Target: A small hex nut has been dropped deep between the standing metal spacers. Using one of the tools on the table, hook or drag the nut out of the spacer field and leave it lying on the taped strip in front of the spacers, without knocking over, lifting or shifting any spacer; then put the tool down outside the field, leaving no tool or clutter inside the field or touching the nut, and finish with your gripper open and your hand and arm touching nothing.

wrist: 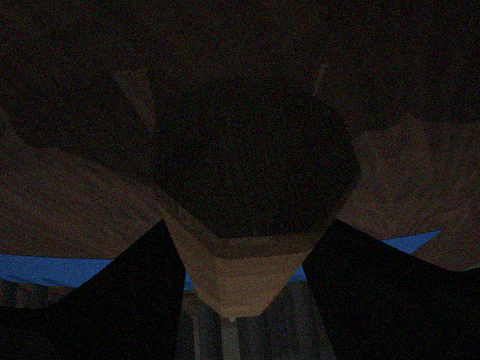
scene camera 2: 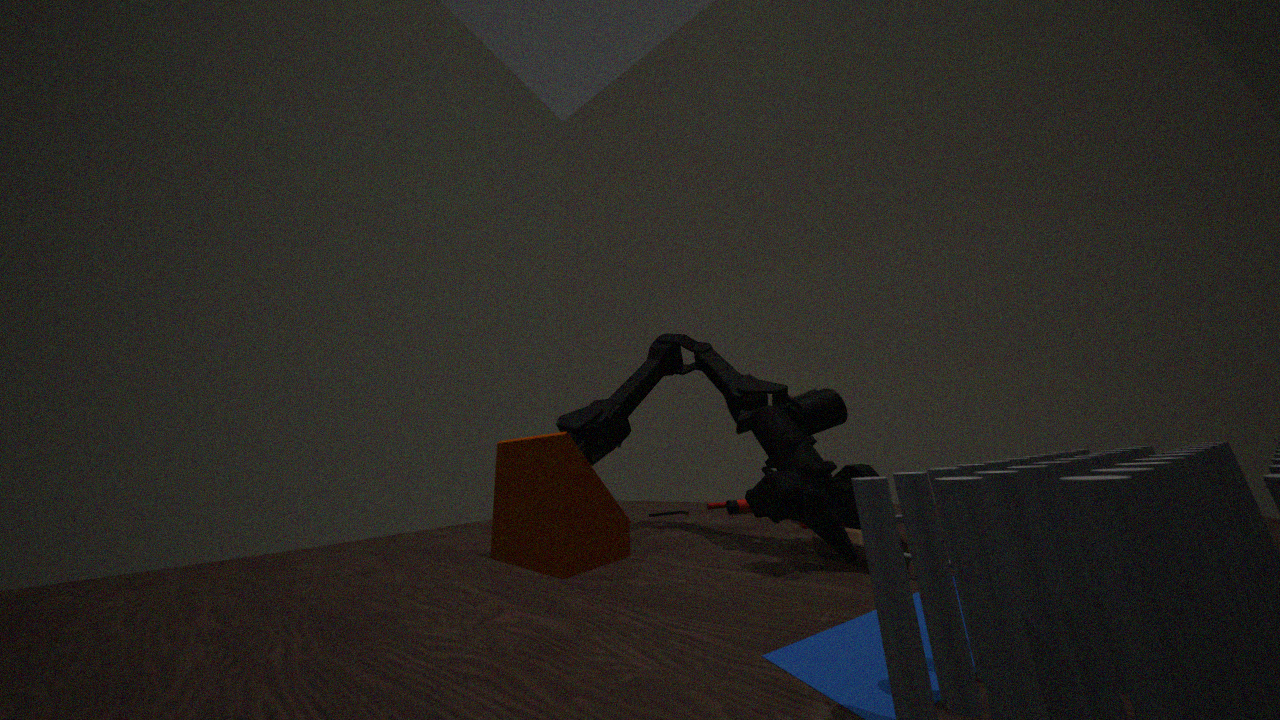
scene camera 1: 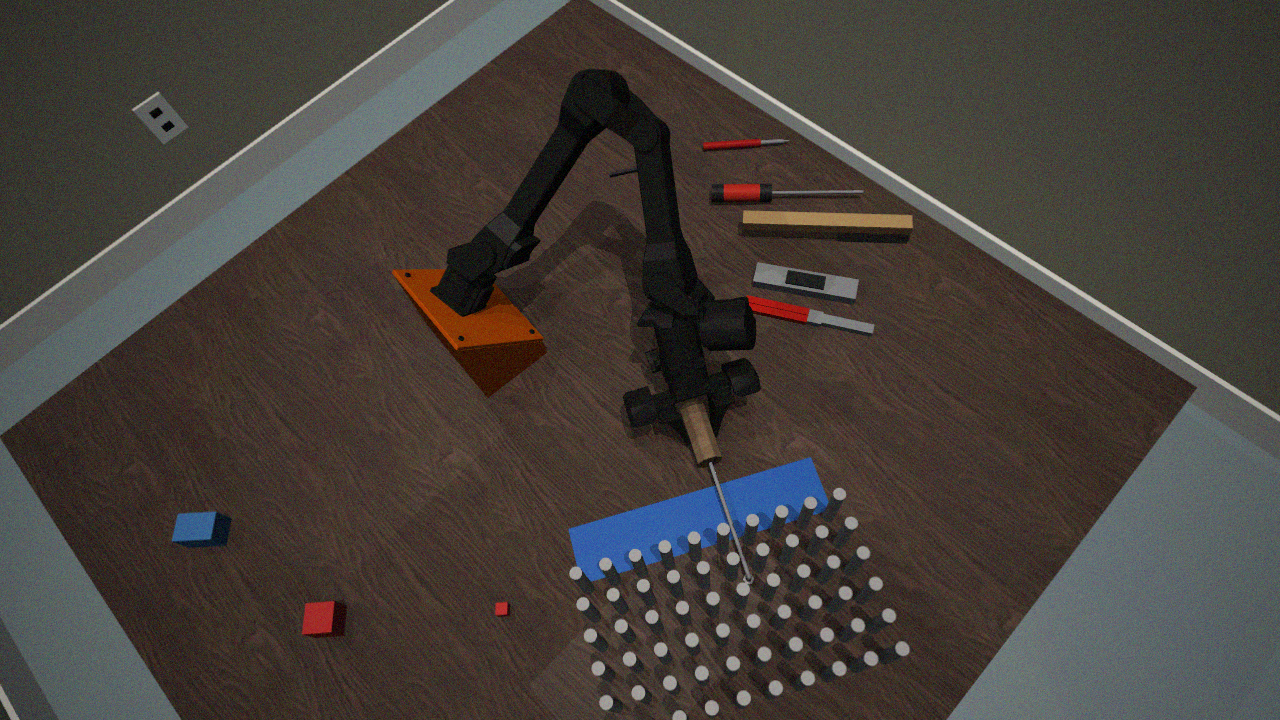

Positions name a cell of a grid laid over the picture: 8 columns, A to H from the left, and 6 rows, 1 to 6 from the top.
Observation:
In view: my gripper (scene camera 2: F5), a wooden bar (scene camera 1: F2), a grey block (scene camera 1: F3), a blue block (scene camera 1: B5) and a blue taped strip (scene camera 1: D5).
My gripper shows as well in the wrist view (wrist: E4) and in scene camera 1 (scene camera 1: E4). The wrist view misses the wooden bar: it is out of frame. Scene camera 2 misses the wooden bar, which is hidden by my gripper.

